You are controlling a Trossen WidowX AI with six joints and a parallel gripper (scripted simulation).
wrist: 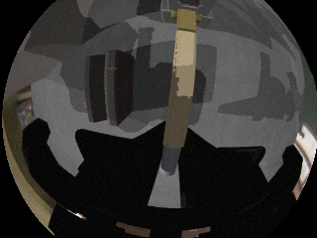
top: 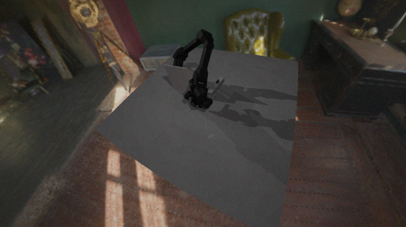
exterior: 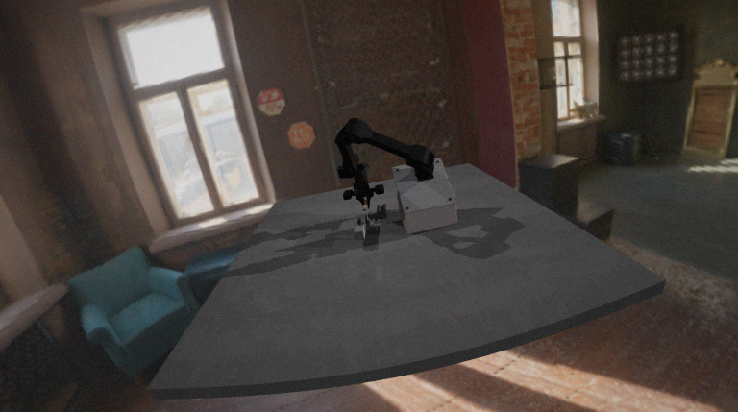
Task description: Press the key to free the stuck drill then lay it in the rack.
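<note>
Right now the drill is 1 cm ahead of my gripper tip, 4 cm to the left of it and 3 cm above it. Also, from my gripper tip: light-grey slotted block 3 cm ahead, 20 cm to the left, 1 cm above; then dark ribbed block 6 cm behind, 4 cm to the left, 1 cm below.
</note>
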